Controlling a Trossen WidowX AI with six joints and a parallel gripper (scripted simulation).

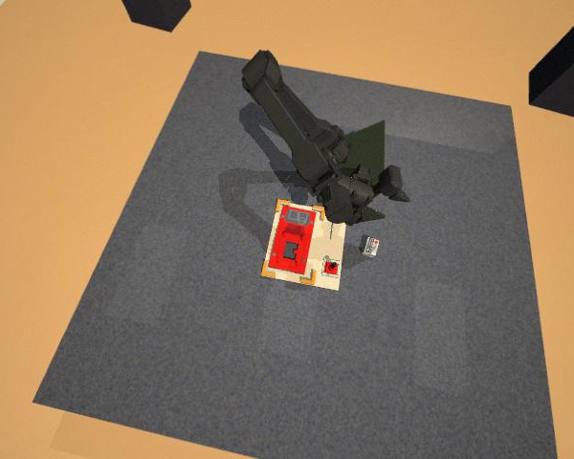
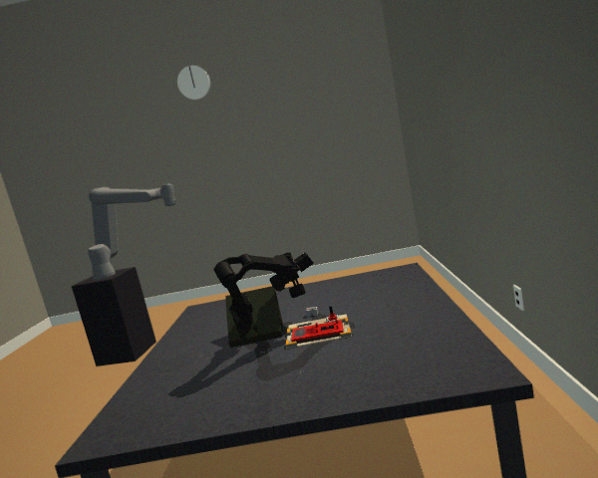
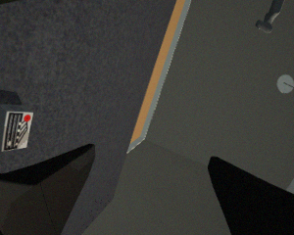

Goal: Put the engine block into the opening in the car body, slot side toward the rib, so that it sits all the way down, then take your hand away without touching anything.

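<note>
Right now my gripper tip is 18 cm above the engine block and 5 cm short of it.
</note>
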